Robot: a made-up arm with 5 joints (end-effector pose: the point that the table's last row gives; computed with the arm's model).
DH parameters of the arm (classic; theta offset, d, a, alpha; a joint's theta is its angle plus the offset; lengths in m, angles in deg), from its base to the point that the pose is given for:
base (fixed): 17.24 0 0.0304 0
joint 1: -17.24 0.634 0.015 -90
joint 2: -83.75 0 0.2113 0
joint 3: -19.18 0 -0.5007 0
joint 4: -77.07 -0.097 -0.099 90
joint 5: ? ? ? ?
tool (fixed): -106.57 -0.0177 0 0
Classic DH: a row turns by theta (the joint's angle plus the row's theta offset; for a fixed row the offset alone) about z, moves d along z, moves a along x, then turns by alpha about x.
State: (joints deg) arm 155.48 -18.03 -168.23 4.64 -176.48
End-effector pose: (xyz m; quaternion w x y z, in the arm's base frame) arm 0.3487 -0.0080 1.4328 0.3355 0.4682 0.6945 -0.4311
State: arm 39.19 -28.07 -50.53 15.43 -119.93
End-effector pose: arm 0.5512 0.2922 0.8631 0.2118 -0.0132 -0.0465 -0.9761
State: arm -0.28 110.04 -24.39 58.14 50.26
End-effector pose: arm -0.4073 -0.0700 0.4241 0.7645 0.0308 0.6270 -0.1465
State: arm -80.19 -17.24 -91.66 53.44 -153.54
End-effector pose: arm 0.0084 -0.5565 1.1135 0.5991 0.2313 0.1925 0.7420
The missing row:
joint 5: 25.52 0.1151 0.0122 113
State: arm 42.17 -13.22 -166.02 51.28 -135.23
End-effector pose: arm 0.0507 -0.1251 1.4774 0.1664 0.5187 0.0972 -0.8329
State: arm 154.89 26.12 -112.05 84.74 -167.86
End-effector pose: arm -0.5768 0.4225 0.7696 0.8341 0.2102 -0.5046 0.0733
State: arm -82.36 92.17 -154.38 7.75 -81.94
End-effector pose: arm 0.0452 -0.8495 0.4677 0.8150 -0.0491 -0.2684 0.5111
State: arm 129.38 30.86 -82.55 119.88 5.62
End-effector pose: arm -0.2400 0.4578 0.4525 0.3259 0.1244 0.4370 0.8291
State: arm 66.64 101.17 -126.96 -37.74 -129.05
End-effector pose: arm 0.4011 0.5862 0.2027 0.4647 0.0486 -0.1000 -0.8785
